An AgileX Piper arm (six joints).
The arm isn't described. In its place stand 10 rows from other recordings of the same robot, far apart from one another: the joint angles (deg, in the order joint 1, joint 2, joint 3, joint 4, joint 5, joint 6), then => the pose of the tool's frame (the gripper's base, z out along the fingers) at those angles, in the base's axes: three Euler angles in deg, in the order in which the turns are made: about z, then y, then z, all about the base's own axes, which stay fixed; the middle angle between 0 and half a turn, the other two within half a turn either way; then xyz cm.
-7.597 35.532 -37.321 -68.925 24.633 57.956 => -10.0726, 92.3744, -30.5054, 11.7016, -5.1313, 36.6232
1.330 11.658 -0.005 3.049 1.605 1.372 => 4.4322, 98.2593, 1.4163, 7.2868, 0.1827, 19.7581
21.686 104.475 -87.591 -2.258 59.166 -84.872 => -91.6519, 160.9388, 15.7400, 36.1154, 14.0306, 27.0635
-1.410 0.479 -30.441 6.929 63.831 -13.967 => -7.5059, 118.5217, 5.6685, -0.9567, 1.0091, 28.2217
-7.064 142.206 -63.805 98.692 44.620 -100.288 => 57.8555, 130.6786, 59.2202, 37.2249, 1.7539, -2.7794
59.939 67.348 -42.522 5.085 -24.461 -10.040 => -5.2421, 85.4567, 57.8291, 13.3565, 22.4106, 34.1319
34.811 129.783 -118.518 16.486 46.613 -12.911 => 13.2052, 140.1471, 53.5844, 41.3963, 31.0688, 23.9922
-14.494 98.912 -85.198 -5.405 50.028 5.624 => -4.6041, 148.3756, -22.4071, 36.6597, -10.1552, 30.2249
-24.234 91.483 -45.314 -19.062 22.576 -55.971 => -87.2791, 151.7652, -39.6026, 26.0348, -12.9703, 17.5607
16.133 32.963 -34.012 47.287 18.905 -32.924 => 14.4590, 96.8298, 30.0056, 10.8129, 5.3829, 34.6502
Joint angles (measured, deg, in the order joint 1, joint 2, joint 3, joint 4, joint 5, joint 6), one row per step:
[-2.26 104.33 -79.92 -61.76 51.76 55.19]
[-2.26 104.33 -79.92 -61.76 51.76 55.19]
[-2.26 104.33 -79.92 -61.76 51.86 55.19]
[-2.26 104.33 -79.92 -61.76 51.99 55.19]
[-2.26 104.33 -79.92 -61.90 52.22 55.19]
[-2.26 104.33 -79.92 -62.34 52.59 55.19]
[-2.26 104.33 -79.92 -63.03 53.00 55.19]
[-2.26 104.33 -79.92 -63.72 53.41 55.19]
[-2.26 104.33 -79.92 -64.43 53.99 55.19]
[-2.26 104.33 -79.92 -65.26 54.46 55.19]
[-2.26 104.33 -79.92 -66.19 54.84 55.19]
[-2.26 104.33 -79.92 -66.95 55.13 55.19]
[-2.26 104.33 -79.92 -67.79 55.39 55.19]
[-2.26 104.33 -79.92 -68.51 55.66 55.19]
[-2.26 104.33 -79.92 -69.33 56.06 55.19]
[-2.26 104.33 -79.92 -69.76 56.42 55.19]
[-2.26 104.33 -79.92 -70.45 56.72 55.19]
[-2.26 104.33 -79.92 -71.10 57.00 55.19]
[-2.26 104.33 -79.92 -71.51 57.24 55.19]
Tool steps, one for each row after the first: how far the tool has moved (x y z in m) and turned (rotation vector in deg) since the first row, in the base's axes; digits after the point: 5 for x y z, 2 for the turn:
[0.00000 0.00000 0.00000 0.00 0.00 0.00]
[-0.00014 -0.00008 0.00000 -0.03 0.05 -0.08]
[-0.00031 -0.00019 -0.00001 -0.06 0.11 -0.19]
[-0.00058 -0.00046 0.00014 -0.26 0.23 -0.34]
[-0.00094 -0.00102 0.00059 -0.77 0.42 -0.50]
[-0.00126 -0.00176 0.00133 -1.54 0.64 -0.61]
[-0.00157 -0.00249 0.00208 -2.30 0.85 -0.73]
[-0.00212 -0.00335 0.00287 -3.14 1.13 -0.99]
[-0.00246 -0.00419 0.00381 -4.05 1.37 -1.12]
[-0.00264 -0.00500 0.00487 -5.04 1.55 -1.14]
[-0.00275 -0.00563 0.00575 -5.84 1.69 -1.14]
[-0.00279 -0.00627 0.00674 -6.71 1.81 -1.09]
[-0.00289 -0.00684 0.00759 -7.47 1.94 -1.10]
[-0.00312 -0.00755 0.00860 -8.36 2.11 -1.18]
[-0.00345 -0.00804 0.00915 -8.87 2.27 -1.35]
[-0.00359 -0.00859 0.01001 -9.61 2.39 -1.39]
[-0.00372 -0.00910 0.01083 -10.31 2.51 -1.43]
[-0.00388 -0.00946 0.01136 -10.77 2.60 -1.51]

